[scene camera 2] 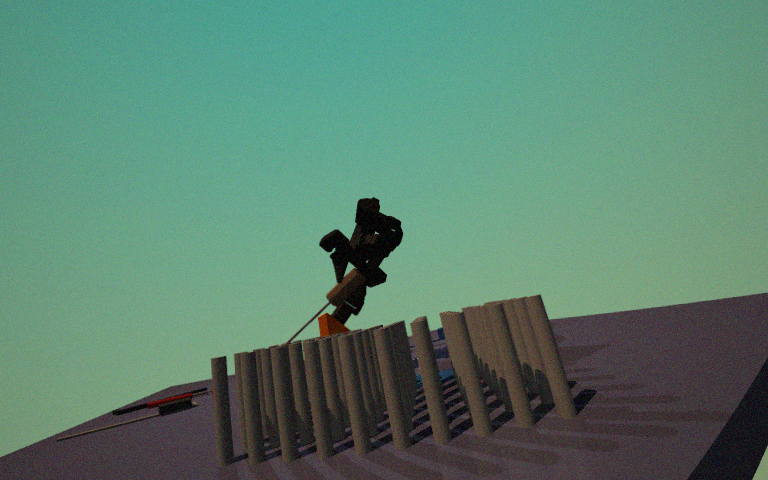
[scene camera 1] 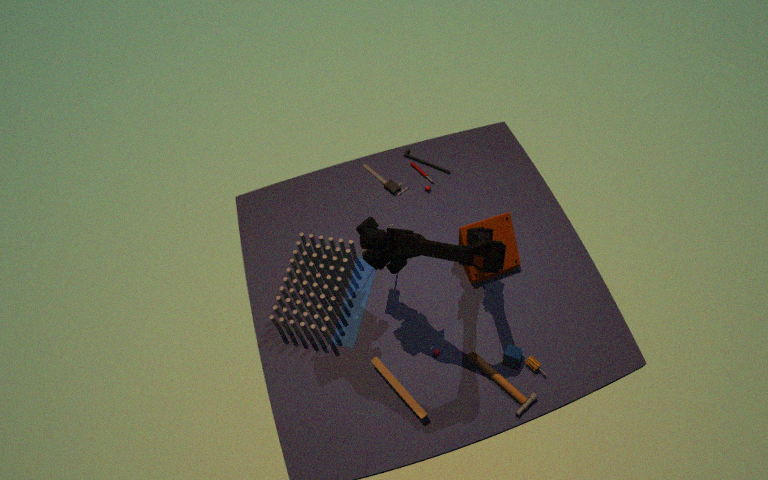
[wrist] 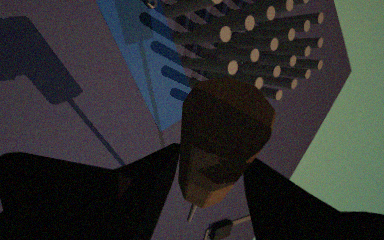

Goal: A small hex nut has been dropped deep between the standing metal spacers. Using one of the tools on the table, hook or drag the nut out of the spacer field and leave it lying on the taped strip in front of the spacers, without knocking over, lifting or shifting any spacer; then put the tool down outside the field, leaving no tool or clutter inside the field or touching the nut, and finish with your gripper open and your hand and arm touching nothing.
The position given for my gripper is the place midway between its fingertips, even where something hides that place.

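With my gripper [scene camera 2: 345, 287] I carry a hook tool [scene camera 2: 354, 278]. My gripper is visible in the wrist view [wrist: 212, 156] and in scene camera 1 [scene camera 1: 372, 249] as well, and the hook tool appears in the wrist view [wrist: 225, 124]. There is a hammer [scene camera 1: 524, 401] too, and in the wrist view the hammer is out of frame. I also see a blue taped strip [scene camera 1: 347, 330].
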